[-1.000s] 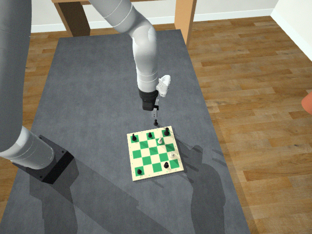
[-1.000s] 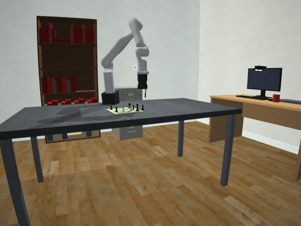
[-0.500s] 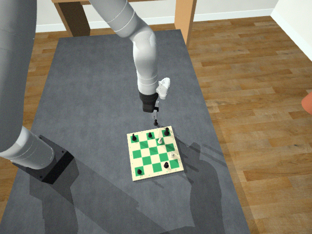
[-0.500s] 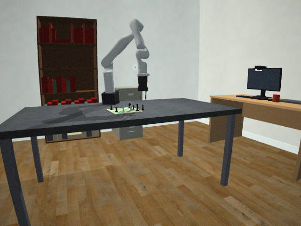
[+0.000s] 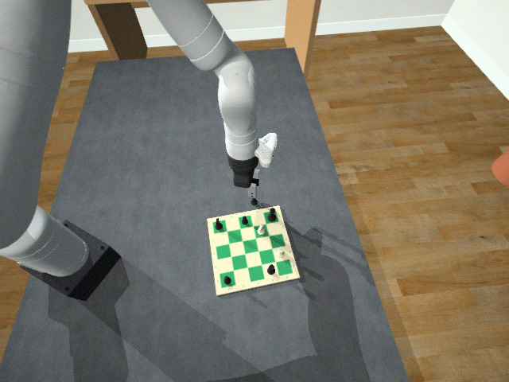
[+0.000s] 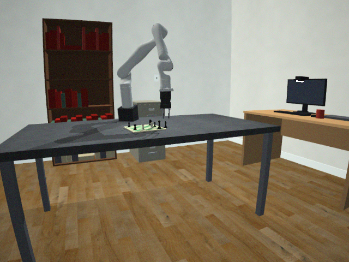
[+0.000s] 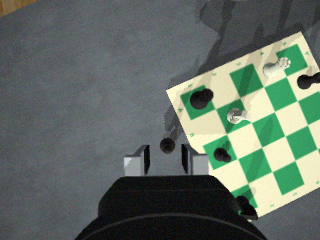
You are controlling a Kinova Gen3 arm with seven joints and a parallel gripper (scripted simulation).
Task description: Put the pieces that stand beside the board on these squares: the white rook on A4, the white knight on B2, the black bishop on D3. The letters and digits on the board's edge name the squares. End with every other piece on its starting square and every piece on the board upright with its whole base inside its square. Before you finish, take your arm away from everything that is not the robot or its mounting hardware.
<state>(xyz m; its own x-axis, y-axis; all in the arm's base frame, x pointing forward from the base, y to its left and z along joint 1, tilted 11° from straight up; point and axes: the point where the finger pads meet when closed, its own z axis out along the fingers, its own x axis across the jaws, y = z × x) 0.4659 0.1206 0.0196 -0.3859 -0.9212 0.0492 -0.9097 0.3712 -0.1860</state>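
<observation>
The black bishop lies 6 cm below my hand. From my hand the other things lie so: chessboard: 4 cm behind, 14 cm to the right, 8 cm below.
</observation>
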